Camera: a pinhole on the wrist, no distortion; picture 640 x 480 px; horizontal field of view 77.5 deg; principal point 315.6 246.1 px. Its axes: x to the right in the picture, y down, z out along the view. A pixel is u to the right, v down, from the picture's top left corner.
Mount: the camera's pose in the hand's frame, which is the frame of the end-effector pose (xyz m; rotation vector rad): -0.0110 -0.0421 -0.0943 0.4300 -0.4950 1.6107
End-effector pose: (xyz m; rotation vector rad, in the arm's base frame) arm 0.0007 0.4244 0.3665 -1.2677 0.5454 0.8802
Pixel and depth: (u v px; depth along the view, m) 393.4 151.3 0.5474
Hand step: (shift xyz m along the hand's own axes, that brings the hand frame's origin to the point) 0.1010 -0.2458 0.4291
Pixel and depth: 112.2 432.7 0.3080
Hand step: -0.1435 -0.3530 0.0673
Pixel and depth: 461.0 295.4 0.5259
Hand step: -0.1011 -0.1775 0.4453
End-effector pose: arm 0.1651 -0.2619 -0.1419 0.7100 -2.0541 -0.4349
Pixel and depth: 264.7 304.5 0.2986
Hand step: -0.0548 -0.2417 0.1311
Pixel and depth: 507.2 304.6 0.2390
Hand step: -0.0601 -0.0810 0.1657
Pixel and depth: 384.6 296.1 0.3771
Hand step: -0.0693 -0.1993 0.2529
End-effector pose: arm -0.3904 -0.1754 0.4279 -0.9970 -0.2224 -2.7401
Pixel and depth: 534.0 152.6 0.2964
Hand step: 0.0387 -0.0656 0.2463
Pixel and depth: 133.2 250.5 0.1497
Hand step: -0.0080 -0.1817 -0.0071
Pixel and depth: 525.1 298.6 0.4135
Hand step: -0.0915 -0.0936 0.3661
